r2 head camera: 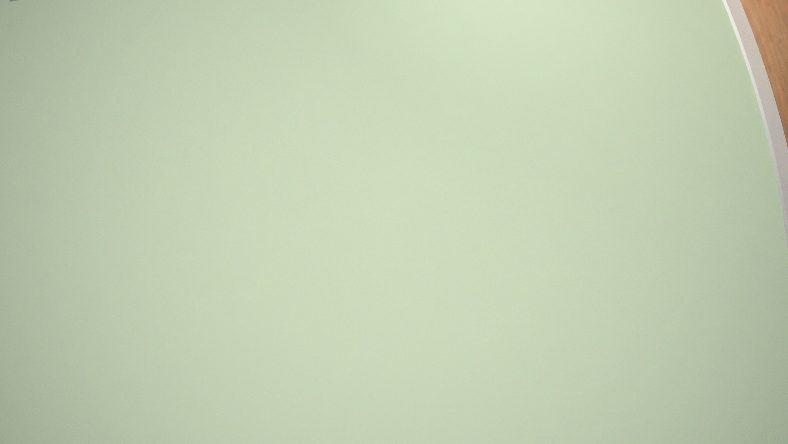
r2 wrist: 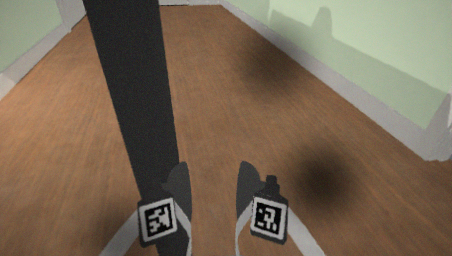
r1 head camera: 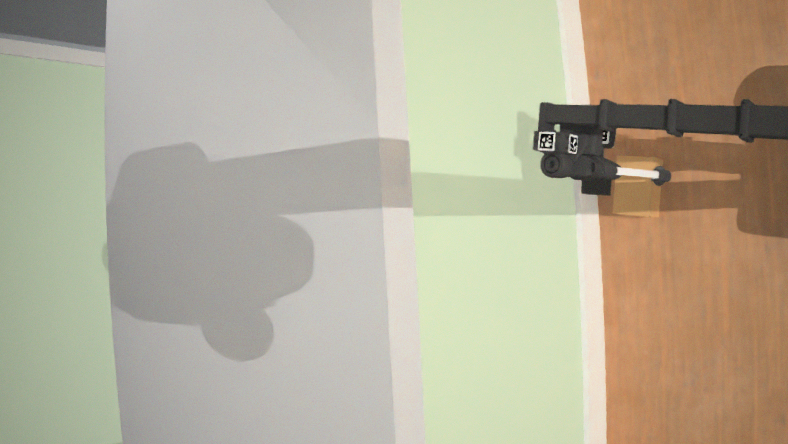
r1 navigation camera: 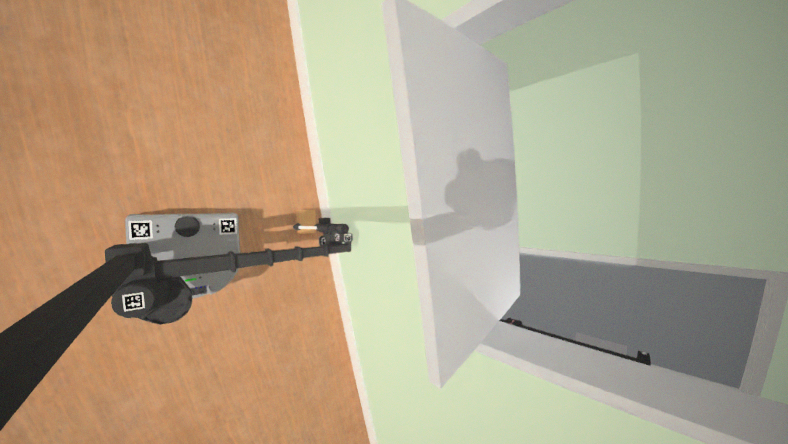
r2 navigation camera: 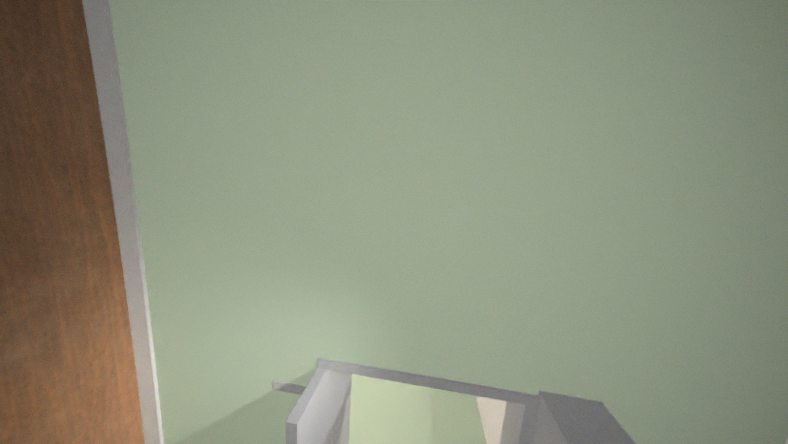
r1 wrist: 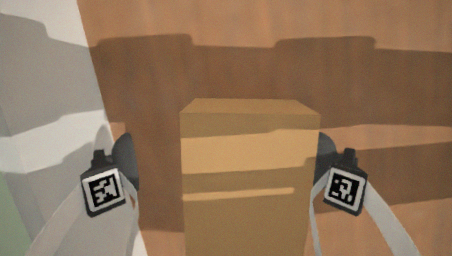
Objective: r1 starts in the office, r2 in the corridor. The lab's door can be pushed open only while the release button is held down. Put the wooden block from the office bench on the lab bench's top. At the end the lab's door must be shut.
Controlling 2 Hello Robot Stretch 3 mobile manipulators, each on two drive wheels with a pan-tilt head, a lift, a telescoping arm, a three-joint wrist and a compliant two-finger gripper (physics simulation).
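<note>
The wooden block (r1 head camera: 636, 199) (r1 navigation camera: 307, 214) (r1 wrist: 245, 155) is light brown and lies on the wood-brown floor close to the wall's pale skirting. r1's gripper (r1 head camera: 663, 175) (r1 navigation camera: 296, 226) (r1 wrist: 227, 160) is open above and around it. In the r1 wrist view the block stands between the two fingers, very near the right one and with a gap to the left one; contact cannot be told. r2's gripper (r2 wrist: 214, 185) is partly open, with floor visible between its fingers. The lab bench and the release button do not show in these views.
A grey panel (r1 navigation camera: 463, 137) (r1 head camera: 248, 110), like an open door, stands out from the green wall near r1; which door it is cannot be told. r1's base (r1 navigation camera: 181, 242) stands beside the block. A grey frame (r2 navigation camera: 430, 380) shows low in r2's navigation view.
</note>
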